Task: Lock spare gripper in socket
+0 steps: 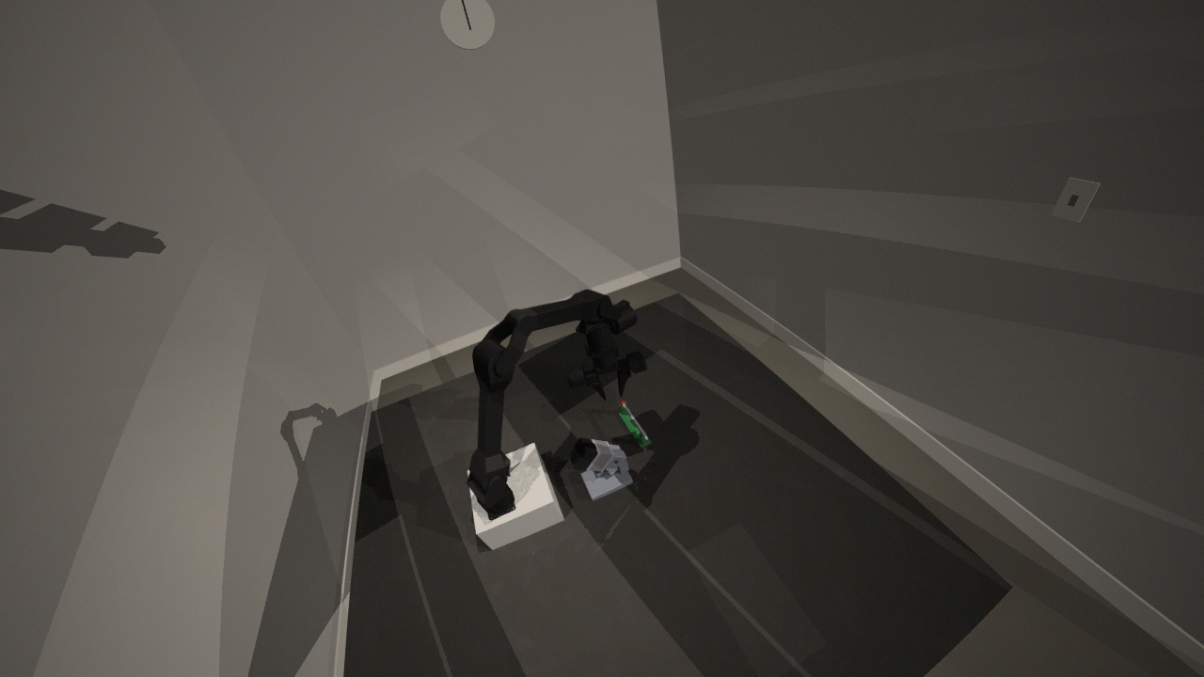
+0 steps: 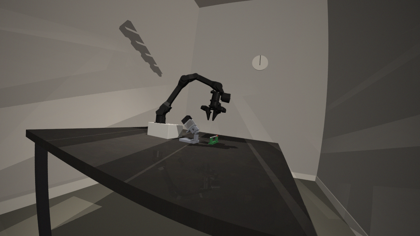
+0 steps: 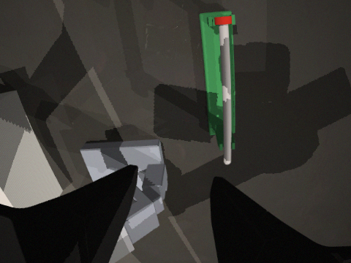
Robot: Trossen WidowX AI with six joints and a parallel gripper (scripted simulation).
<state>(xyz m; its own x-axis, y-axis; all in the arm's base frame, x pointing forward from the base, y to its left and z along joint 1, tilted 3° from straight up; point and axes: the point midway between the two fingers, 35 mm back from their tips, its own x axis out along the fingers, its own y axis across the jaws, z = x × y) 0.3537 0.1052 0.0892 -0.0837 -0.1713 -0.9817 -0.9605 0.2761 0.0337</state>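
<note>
Now: the green cradle 4 cm ahead of my gripper tip and 13 cm below it. Also, from my gripper tip: spare gripper: 10 cm behind, 11 cm to the right, 4 cm below; grey mount: 8 cm behind, 11 cm to the right, 10 cm below.
</note>
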